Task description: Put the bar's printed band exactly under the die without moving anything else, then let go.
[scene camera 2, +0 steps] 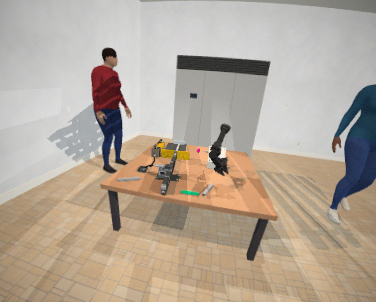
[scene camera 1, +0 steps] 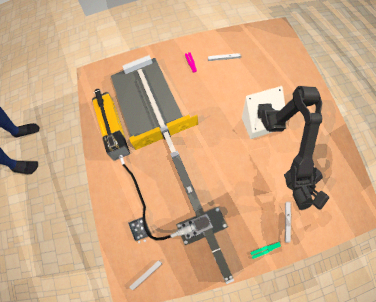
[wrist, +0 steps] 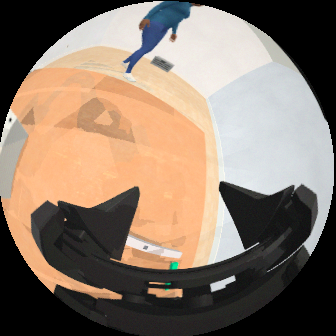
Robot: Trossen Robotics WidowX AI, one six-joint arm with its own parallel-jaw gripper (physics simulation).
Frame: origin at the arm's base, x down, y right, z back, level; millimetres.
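Seen in the pictures: gripper, fingertip midpoint: [scene camera 2: 226, 175] [scene camera 1: 318, 195] [wrist: 180, 187]; arm's base at its link origin: [scene camera 1: 264, 110].
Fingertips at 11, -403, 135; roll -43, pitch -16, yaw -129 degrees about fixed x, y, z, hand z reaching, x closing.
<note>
Pixels of each thing's middle, then the offset from my fingertips to it, as dx, dy, dz. "pt": a spot on its surface instead. Level surfaces: height alone.
- plain grey bar at the middle of its body: [scene camera 1: 145, 275] [scene camera 2: 129, 179] +118, -186, -753
- long dark rail at a spot on its surface: [scene camera 1: 185, 175] pt +53, +203, -515
- green clip at the middle of its body: [scene camera 1: 265, 249] [scene camera 2: 190, 192] +122, -164, -238
- pink clip at the middle of its body: [scene camera 1: 191, 62] +122, +821, -392
- yellow pump at the middle of its body: [scene camera 1: 108, 122] [scene camera 2: 158, 147] +63, +521, -834
- black hose at a spot on its surface: [scene camera 1: 139, 190] pt +117, +189, -727
- grey machine bed at its surface level: dx +78
A light bar [scene camera 1: 288, 222] [scene camera 2: 208, 190] [wrist: 159, 248] with small dark marks lies flat near the front right table edge. Another light bar [scene camera 1: 224, 57] lies at the back, and a plain grey bar [scene camera 1: 145, 274] [scene camera 2: 128, 179] at the front left. I cannot tell which mark is the printed band. The press head [scene camera 1: 202, 223] [scene camera 2: 166, 171] sits across a long dark rail [scene camera 1: 185, 175]; its die is too small to make out. My gripper [scene camera 1: 312, 201] [scene camera 2: 223, 172] [wrist: 180, 187] is open and empty, above the table, apart from the front right bar and to its upper right in scene camera 1.
A green clip [scene camera 1: 265, 250] [scene camera 2: 190, 193] [wrist: 173, 272] lies beside the front right bar. A pink clip [scene camera 1: 191, 62] lies at the back. A yellow pump [scene camera 1: 107, 116] joins the press head by a black hose [scene camera 1: 140, 190]. A grey machine bed [scene camera 1: 127, 95] and a white block [scene camera 1: 249, 120] also stand there.
</note>
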